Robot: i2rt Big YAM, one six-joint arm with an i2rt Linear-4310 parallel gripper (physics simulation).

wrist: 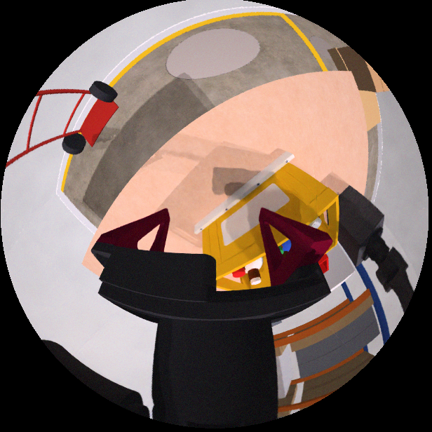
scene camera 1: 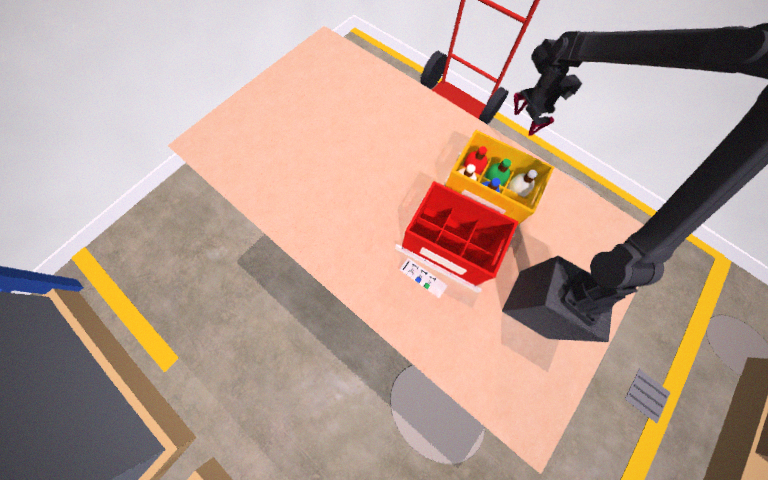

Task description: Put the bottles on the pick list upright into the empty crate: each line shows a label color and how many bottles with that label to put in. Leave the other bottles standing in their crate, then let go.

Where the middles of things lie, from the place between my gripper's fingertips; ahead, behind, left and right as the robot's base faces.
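You'd find the pick list (scene camera 1: 410, 268) 58 cm to the left of my hand, 17 cm below it and 11 cm behind it.
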